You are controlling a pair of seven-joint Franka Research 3 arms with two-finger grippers.
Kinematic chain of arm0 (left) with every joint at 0, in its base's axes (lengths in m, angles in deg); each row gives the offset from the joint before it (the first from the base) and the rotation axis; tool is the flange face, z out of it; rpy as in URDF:
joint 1: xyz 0 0 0.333 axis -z
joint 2: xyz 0 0 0 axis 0.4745 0.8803 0
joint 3: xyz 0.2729 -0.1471 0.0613 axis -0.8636 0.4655 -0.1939
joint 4: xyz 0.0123 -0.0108 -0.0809 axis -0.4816 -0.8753 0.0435
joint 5: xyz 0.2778 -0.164 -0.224 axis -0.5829 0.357 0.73
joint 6: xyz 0 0 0 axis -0.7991 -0.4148 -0.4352
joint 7: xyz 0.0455 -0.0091 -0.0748 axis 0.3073 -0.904 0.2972
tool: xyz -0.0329 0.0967 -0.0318 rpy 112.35 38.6 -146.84
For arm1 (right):
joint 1: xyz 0 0 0.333 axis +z
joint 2: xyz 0 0 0 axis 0.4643 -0.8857 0
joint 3: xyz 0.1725 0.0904 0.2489 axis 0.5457 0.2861 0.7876
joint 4: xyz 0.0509 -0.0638 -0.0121 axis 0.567 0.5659 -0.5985
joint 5: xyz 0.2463 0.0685 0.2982 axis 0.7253 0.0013 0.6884
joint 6: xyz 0 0 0 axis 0.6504 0.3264 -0.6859
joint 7: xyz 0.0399 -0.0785 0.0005 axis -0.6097 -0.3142 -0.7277
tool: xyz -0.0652 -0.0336 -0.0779 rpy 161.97 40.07 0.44
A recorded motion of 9 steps. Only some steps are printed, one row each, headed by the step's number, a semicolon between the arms.
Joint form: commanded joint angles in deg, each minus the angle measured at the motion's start. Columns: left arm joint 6, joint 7, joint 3, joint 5, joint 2, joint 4, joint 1; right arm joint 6, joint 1, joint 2, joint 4, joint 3, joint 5, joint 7.
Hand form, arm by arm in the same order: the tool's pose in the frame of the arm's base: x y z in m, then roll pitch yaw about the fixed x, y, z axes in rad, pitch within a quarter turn. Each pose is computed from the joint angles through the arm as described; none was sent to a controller.
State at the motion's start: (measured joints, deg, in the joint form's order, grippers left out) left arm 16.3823 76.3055 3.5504 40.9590 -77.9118 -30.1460 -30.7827; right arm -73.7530 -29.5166 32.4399 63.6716 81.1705 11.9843 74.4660
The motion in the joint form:
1: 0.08 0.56 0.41 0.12 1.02 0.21 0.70; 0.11 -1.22 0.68 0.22 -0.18 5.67 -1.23
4: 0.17 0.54 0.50 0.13 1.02 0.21 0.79; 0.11 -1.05 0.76 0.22 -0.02 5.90 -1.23
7: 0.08 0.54 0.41 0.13 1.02 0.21 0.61; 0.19 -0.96 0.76 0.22 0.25 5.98 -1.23
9: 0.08 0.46 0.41 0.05 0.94 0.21 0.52; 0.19 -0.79 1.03 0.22 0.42 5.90 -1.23
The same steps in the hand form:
1: 0.5634 -0.0417 0.6216 -3.1083 0.0010 -0.0732; 0.5868 0.0189 0.6295 -3.0918 -0.0667 -0.0257
4: 0.5634 -0.0434 0.6218 -3.1085 -0.0006 -0.0767; 0.5862 0.0226 0.6303 -3.0876 -0.0679 -0.0201
7: 0.5634 -0.0408 0.6216 -3.1085 0.0010 -0.0720; 0.5859 0.0263 0.6302 -3.0859 -0.0665 -0.0139
9: 0.5631 -0.0398 0.6224 -3.1069 -0.0004 -0.0718; 0.5843 0.0296 0.6330 -3.0872 -0.0712 -0.0079

